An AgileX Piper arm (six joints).
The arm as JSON. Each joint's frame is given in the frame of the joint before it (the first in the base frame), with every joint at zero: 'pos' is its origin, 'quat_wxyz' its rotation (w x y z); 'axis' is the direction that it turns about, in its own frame. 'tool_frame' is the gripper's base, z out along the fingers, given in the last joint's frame.
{
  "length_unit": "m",
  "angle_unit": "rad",
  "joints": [
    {
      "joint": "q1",
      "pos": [
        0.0,
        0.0,
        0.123
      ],
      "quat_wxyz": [
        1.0,
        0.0,
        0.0,
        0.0
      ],
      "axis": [
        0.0,
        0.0,
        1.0
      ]
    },
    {
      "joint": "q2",
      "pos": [
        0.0,
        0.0,
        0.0
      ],
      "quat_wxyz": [
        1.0,
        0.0,
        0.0,
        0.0
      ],
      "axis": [
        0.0,
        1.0,
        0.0
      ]
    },
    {
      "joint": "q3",
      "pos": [
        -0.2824,
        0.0,
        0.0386
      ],
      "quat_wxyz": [
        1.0,
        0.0,
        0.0,
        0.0
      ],
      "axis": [
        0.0,
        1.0,
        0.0
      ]
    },
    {
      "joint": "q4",
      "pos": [
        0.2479,
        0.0,
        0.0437
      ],
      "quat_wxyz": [
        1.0,
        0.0,
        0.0,
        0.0
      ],
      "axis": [
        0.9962,
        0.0,
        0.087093
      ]
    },
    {
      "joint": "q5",
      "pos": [
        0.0,
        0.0,
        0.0
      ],
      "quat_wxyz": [
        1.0,
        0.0,
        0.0,
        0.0
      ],
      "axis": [
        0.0,
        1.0,
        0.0
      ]
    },
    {
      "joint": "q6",
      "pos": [
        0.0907,
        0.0,
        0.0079
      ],
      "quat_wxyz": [
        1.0,
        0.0,
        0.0,
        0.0
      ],
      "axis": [
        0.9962,
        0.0,
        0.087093
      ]
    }
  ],
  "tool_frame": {
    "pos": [
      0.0,
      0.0,
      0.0
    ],
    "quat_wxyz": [
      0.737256,
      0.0,
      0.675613,
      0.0
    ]
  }
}
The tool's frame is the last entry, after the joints.
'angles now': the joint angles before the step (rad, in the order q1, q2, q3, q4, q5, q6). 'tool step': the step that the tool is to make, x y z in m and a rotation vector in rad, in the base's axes. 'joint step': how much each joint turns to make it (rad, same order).
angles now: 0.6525 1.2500 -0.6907 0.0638 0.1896 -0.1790
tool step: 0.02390 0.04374 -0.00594 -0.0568 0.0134 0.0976
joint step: 0.0675 0.1842 -0.1518 0.0001 0.0146 -0.0464
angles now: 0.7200 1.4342 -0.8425 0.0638 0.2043 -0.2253
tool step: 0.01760 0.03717 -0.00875 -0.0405 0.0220 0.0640
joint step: 0.0479 0.1481 -0.1364 0.0001 0.0323 -0.0215
